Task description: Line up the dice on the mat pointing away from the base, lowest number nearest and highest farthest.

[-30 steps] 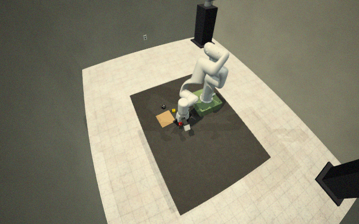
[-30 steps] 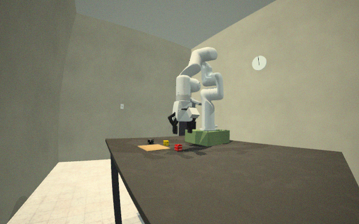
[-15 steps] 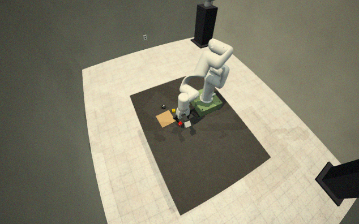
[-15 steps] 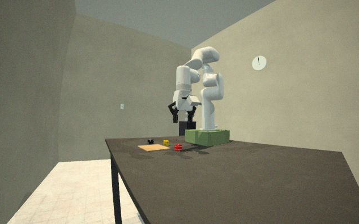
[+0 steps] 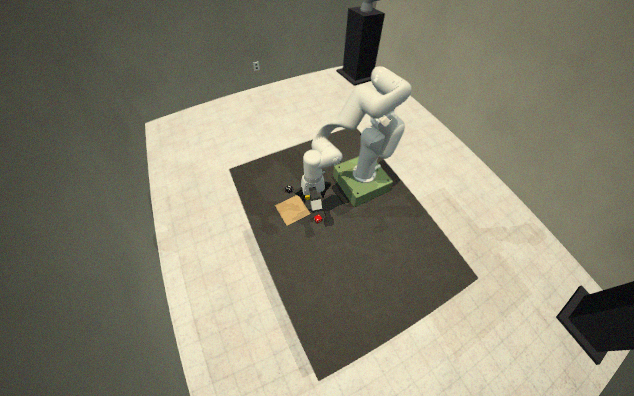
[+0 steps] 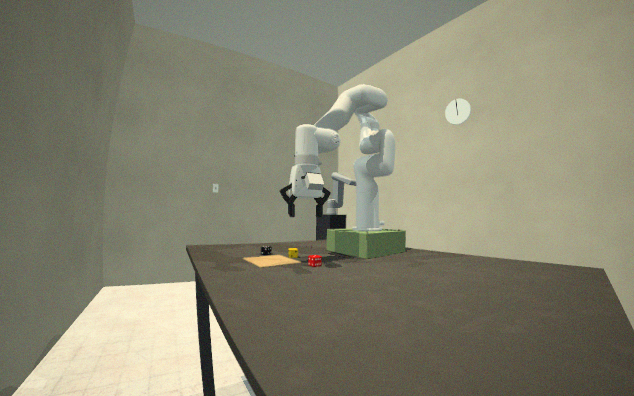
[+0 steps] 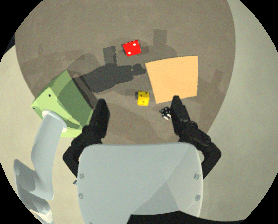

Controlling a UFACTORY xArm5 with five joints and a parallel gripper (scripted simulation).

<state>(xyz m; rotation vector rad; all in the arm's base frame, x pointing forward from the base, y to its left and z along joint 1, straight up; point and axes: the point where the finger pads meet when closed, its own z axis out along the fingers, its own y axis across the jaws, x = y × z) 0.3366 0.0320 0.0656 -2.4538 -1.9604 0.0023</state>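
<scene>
Right now my hand is 2 cm past the yellow die, 10 cm to the left of it and 14 cm above it. Also, from my hand: black die 4 cm ahead, 19 cm to the right, 14 cm below; tan mat 8 cm ahead, 7 cm to the right, 15 cm below; red die 5 cm to the left, 14 cm below.
</scene>
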